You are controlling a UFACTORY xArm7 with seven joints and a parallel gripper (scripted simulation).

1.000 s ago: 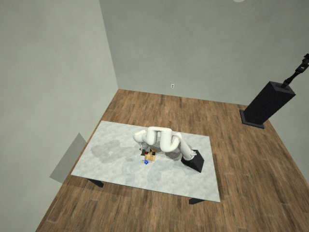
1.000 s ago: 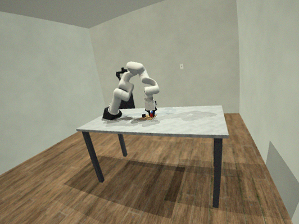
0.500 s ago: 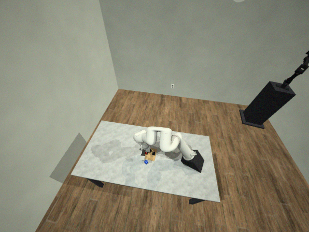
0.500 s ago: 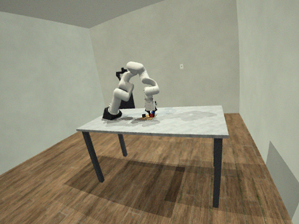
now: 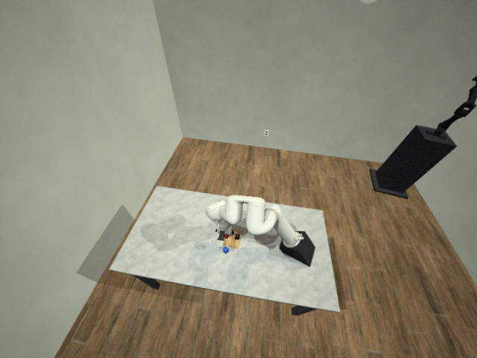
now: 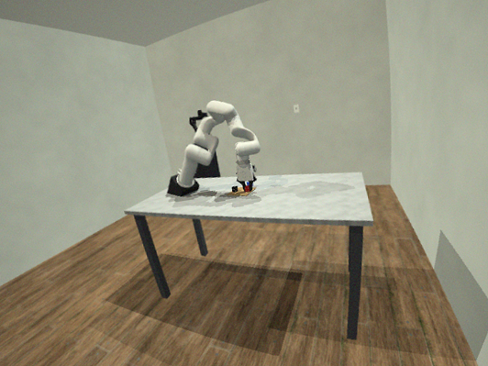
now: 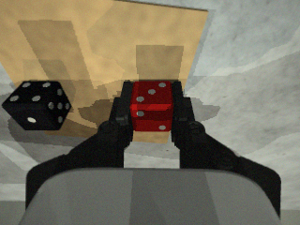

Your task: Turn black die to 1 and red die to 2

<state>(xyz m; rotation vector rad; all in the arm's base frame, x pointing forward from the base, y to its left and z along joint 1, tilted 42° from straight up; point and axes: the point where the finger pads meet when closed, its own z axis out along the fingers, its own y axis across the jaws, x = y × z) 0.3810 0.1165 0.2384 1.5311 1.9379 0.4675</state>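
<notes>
The red die is 10 mm below my hand. From my hand the other things lie so: black die: 90 mm behind, 20 mm to the right, 10 mm below; then blue die: 40 mm behind, 100 mm to the left, 10 mm below; then tan mat: 40 mm behind, 10 mm to the right, 20 mm below.
</notes>
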